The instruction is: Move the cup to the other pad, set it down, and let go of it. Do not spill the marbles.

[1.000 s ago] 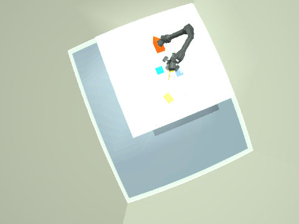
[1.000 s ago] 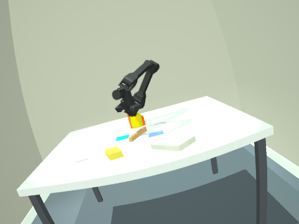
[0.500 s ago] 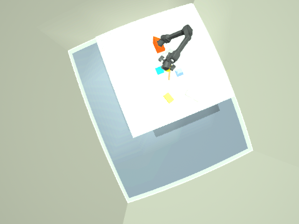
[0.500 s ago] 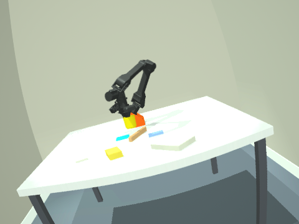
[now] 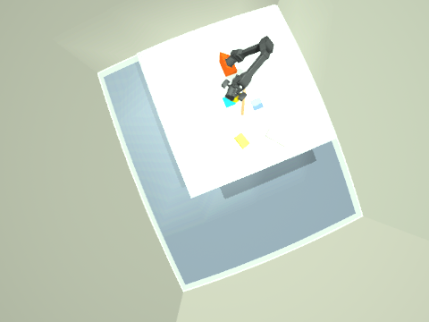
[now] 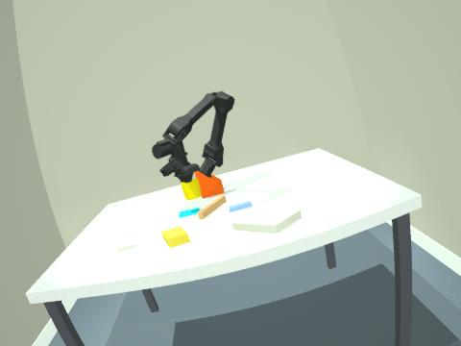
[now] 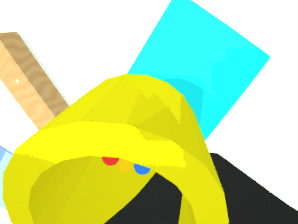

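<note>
My gripper tip is now 1 cm short of the cyan pad, 2 cm to the left of it and 10 cm above it. Round my gripper tip: blue marble: 1 cm ahead, 3 cm to the left, 2 cm below; then green marble: 1 cm ahead, 2 cm to the left, 2 cm below; then yellow cup: 2 cm ahead, 2 cm to the left.
</note>
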